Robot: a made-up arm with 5 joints. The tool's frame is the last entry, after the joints. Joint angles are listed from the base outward. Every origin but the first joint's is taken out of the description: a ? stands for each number. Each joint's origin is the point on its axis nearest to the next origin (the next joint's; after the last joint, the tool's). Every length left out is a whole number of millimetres.
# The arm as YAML. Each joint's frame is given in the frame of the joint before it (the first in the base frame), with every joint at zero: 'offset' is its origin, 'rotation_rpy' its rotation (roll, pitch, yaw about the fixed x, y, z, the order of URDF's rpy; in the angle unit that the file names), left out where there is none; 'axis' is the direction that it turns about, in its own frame. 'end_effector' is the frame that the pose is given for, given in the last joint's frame.
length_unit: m
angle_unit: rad
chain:
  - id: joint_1
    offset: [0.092, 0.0, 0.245]
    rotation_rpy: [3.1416, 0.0, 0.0]
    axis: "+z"
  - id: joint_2
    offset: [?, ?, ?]
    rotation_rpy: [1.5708, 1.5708, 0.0]
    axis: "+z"
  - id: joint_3
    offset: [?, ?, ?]
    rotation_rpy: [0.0, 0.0, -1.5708]
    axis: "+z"
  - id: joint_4
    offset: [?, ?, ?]
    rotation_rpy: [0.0, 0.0, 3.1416]
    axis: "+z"
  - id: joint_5
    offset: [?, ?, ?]
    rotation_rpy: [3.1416, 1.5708, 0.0]
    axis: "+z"
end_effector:
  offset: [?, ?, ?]
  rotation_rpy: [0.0, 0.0, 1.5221]
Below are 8 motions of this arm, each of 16 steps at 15 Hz.
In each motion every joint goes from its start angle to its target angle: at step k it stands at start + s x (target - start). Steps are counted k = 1, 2, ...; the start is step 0. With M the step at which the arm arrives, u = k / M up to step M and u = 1 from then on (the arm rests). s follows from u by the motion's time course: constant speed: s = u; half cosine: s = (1 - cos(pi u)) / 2; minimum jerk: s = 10 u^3 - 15 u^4 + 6 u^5.
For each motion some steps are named. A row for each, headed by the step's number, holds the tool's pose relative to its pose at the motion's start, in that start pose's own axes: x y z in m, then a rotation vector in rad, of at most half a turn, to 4 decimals.
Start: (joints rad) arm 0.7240 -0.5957 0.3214 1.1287 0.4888
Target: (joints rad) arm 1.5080 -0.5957 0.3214 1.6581 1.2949
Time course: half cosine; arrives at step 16
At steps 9, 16:
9: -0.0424 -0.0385 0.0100 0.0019 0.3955 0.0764
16: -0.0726 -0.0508 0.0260 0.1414 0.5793 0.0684

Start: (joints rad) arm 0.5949 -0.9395 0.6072 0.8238 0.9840
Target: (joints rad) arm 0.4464 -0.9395 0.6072 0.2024 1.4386
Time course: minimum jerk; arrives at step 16
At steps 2, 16:
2: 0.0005 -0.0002 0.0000 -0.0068 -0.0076 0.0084
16: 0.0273 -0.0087 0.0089 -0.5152 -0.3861 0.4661

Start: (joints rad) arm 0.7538 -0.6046 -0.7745 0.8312 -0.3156
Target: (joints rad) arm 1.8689 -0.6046 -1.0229 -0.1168 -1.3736
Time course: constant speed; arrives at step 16
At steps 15, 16:
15: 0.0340 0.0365 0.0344 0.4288 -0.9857 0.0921
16: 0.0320 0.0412 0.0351 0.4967 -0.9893 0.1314

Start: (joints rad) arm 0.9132 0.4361 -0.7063 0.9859 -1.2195
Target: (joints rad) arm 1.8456 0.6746 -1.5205 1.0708 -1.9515
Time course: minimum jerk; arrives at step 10
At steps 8, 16:
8: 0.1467 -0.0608 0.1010 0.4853 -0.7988 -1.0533
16: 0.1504 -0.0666 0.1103 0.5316 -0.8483 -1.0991

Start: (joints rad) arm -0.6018 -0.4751 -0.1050 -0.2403 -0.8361
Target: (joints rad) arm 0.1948 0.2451 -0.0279 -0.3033 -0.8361
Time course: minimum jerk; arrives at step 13
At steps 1, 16:
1: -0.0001 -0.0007 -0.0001 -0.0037 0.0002 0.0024
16: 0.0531 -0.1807 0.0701 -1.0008 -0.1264 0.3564

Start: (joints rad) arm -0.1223 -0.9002 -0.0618 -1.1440 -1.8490
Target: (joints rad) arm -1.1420 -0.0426 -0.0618 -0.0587 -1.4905
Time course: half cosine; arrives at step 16
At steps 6, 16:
6: -0.0050 -0.0578 0.0348 -0.5516 -0.2307 -0.2033
16: -0.1457 -0.0827 0.1285 -1.7493 0.2305 -0.8179

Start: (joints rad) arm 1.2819 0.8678 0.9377 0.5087 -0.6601
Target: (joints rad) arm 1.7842 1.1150 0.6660 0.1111 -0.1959
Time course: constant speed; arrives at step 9
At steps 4, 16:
4: 0.0210 0.0010 -0.0034 0.2172 -0.0765 0.0274
16: 0.0470 -0.0055 -0.0107 0.4144 -0.2472 0.0191

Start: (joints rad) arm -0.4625 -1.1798 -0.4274 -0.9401 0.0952
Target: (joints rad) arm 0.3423 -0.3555 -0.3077 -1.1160 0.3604
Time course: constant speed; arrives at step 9
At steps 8, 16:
8: -0.1004 -0.0420 0.1132 0.5410 0.5814 0.8101
16: -0.1009 -0.0609 0.1249 0.5927 0.6435 0.9318

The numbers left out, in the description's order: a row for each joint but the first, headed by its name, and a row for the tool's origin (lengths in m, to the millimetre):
joint_2: 0.019 -0.001 0.0
joint_3: 0.085 0.021 0.0
joint_4: -0.118 0.005 0.0
joint_5: 0.041 0.0 0.0
tool: 0.0 0.0 0.0

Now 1 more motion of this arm.
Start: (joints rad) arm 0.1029 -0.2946 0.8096 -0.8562 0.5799
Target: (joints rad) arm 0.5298 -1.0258 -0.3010 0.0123 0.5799
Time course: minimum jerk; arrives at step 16
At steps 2, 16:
2: 0.0023 -0.0026 -0.0015 -0.0135 -0.0102 0.0023
16: 0.1877 -0.1062 0.0993 -0.7443 -0.6738 0.3270

